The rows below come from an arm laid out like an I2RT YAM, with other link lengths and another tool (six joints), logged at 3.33 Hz.
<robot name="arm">
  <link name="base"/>
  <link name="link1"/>
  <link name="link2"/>
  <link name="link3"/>
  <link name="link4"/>
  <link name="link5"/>
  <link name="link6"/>
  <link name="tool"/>
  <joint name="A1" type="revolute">
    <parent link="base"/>
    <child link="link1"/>
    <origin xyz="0 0 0.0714" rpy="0 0 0"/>
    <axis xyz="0 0 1"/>
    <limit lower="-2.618" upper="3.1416"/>
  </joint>
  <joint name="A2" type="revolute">
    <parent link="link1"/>
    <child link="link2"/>
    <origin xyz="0.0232 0.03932 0.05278" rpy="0 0 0"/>
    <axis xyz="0 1 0"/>
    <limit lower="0" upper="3.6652"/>
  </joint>
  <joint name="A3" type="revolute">
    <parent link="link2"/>
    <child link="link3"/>
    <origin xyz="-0.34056 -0.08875 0" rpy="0 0 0"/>
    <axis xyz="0 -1 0"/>
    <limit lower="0" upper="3.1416"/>
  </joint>
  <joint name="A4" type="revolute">
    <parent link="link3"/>
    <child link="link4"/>
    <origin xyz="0.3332 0.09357 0.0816" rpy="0 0 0"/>
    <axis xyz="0 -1 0"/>
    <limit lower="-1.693" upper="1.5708"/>
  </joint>
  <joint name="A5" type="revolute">
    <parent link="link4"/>
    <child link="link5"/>
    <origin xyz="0.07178 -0.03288 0.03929" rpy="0 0 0"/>
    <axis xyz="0 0 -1"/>
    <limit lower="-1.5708" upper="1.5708"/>
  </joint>
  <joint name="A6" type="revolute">
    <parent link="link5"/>
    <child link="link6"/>
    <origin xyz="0.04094 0 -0.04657" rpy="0 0 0"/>
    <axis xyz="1 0 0"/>
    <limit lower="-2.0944" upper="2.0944"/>
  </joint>
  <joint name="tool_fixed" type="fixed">
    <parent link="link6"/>
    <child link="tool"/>
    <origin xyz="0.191 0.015 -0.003" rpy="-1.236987 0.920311 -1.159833"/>
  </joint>
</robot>
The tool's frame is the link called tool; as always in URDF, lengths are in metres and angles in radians.
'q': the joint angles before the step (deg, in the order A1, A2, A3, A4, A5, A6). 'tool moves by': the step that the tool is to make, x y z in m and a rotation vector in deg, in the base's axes. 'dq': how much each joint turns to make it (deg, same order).
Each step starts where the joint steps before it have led.
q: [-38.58, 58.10, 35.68, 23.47, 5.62, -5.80]
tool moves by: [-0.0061, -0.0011, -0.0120, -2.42, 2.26, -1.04]
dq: [-0.10, -0.44, -2.18, 1.84, 0.88, -3.34]
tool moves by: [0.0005, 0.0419, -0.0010, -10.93, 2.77, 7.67]
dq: [0.09, -4.66, -6.33, 6.76, -8.24, -9.76]
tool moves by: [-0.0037, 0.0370, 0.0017, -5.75, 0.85, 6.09]
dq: [0.10, -5.00, -3.53, 1.08, -6.60, -4.21]
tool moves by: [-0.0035, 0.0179, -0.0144, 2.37, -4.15, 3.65]
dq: [0.00, -0.81, -5.17, 6.99, -2.82, 5.08]
